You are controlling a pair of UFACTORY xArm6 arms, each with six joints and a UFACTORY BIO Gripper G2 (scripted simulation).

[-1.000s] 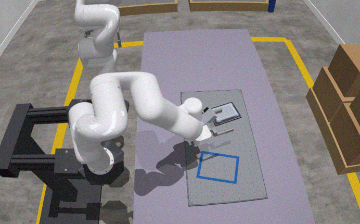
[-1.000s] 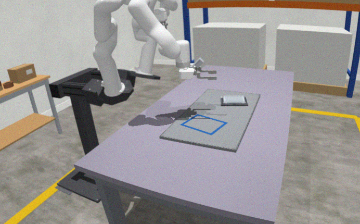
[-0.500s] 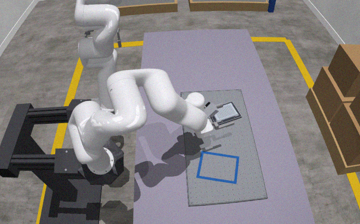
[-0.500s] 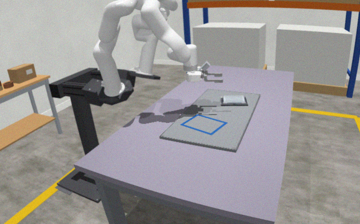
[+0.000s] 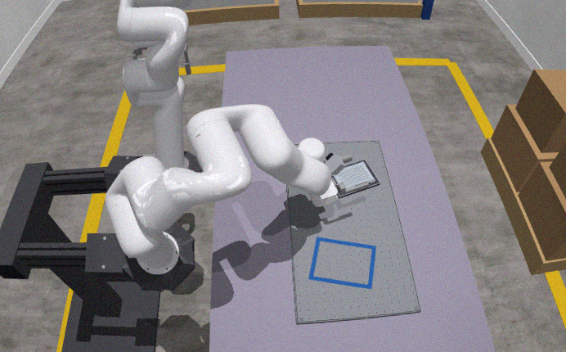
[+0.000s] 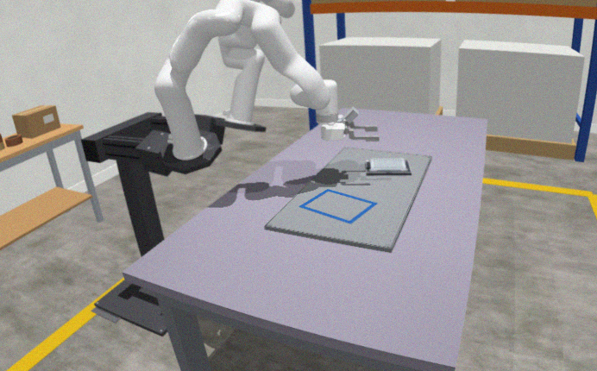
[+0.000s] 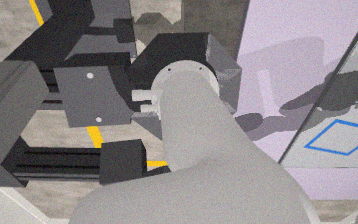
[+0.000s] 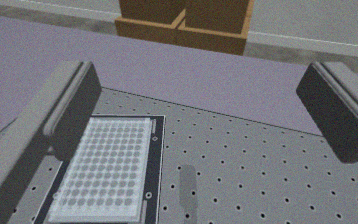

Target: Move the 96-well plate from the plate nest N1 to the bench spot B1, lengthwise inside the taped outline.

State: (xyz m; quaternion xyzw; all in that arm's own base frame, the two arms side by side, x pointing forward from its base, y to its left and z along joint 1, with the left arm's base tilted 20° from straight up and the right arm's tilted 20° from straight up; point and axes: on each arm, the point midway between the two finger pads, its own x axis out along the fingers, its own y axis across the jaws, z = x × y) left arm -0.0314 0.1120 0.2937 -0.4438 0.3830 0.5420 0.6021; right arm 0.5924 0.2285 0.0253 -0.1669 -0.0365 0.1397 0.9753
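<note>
My right hand is 30 mm short of the clear 96-well plate, 110 mm to the right of it and 150 mm above it. Also, from my right hand: dark plate nest N1: 30 mm ahead, 110 mm to the left, 160 mm below.
</note>
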